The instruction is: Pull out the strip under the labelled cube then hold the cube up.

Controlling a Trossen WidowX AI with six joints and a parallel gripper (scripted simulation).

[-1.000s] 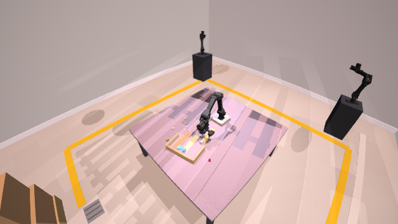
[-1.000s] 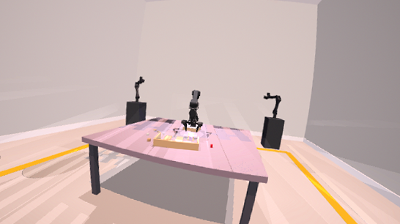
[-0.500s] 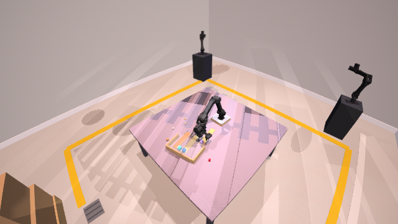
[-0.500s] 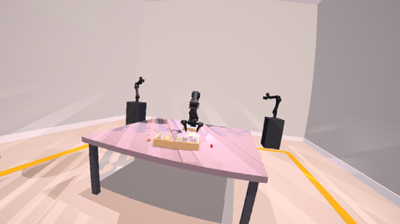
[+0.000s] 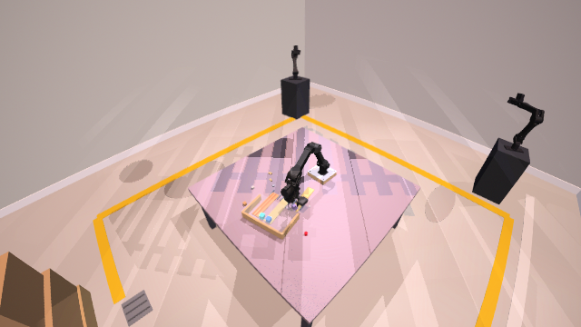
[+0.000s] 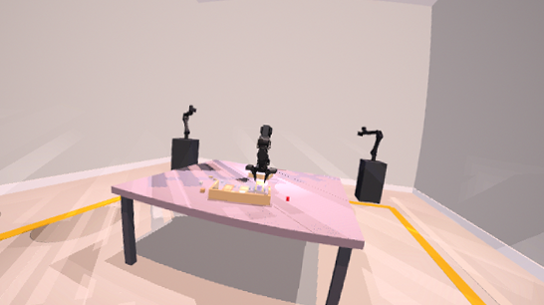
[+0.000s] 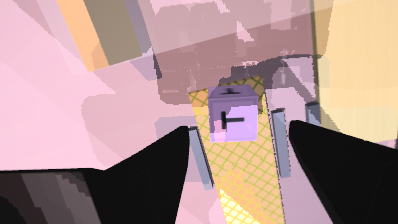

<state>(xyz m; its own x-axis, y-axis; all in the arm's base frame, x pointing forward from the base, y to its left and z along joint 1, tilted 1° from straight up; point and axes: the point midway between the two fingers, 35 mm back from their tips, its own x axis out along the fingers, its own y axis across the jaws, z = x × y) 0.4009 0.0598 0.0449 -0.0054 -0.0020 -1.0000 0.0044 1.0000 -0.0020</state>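
My gripper tip is now 11 cm past the orange cross-hatched strip, 2 cm to the left of it and 5 cm above it. Round my gripper tip: red thing: 11 cm ahead, 19 cm to the left, 4 cm below.
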